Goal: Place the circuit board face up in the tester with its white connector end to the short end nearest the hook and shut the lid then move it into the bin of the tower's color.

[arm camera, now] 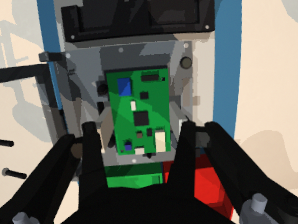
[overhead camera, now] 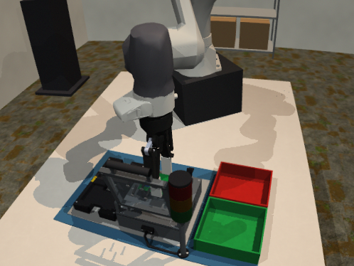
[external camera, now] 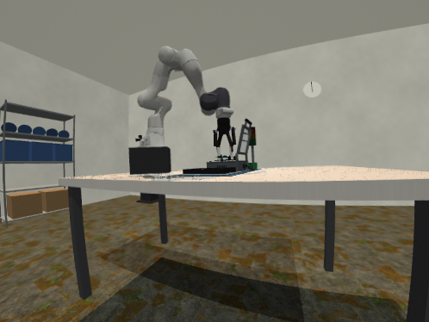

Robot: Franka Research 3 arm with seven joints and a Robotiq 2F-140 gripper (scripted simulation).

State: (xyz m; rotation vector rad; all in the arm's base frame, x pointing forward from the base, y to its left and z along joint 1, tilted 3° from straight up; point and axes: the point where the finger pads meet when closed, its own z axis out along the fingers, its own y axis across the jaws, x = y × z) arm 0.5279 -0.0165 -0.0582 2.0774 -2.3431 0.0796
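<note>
Now: the green circuit board 20 mm below my hand. The rest, counted from my hand: green bin 190 mm to the left, 90 mm below, 70 mm ahead; tester plate 40 mm below, 10 mm to the left, 10 mm ahead; clear lid 120 mm ahead, 80 mm above, 10 mm to the right.
</note>
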